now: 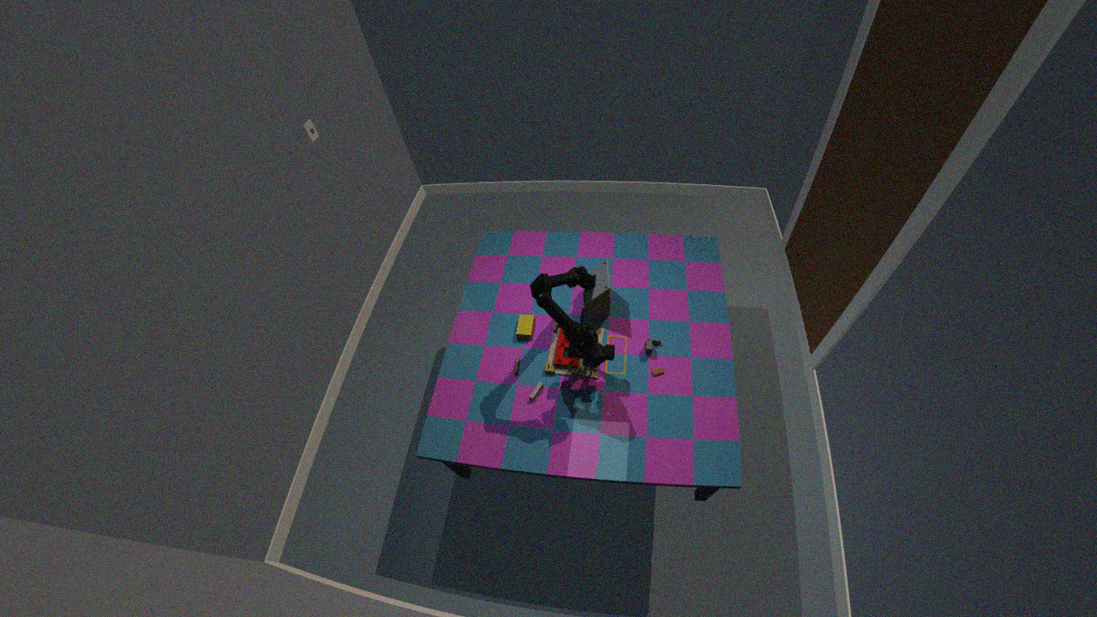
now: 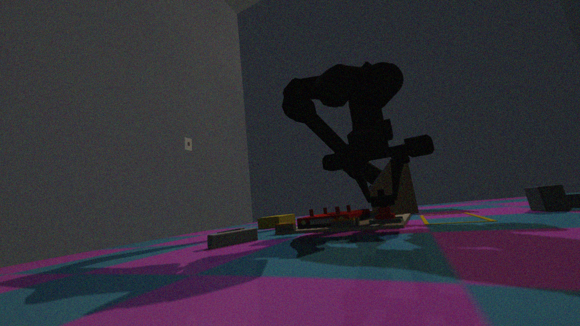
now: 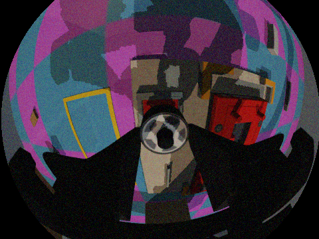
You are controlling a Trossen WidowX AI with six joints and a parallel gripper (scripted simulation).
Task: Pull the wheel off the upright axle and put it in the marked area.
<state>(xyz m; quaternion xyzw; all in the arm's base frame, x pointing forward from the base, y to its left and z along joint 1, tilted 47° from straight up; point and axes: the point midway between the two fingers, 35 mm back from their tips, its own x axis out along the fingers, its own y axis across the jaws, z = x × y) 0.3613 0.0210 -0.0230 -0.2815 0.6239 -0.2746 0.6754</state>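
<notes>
The wheel is right at my gripper tip. The rest, counted from my gripper tip: grey block (90 mm behind, 240 mm to the left, 20 mm below); axle (10 mm below); grey bar (150 mm ahead, 220 mm to the right, 30 mm below).
</notes>
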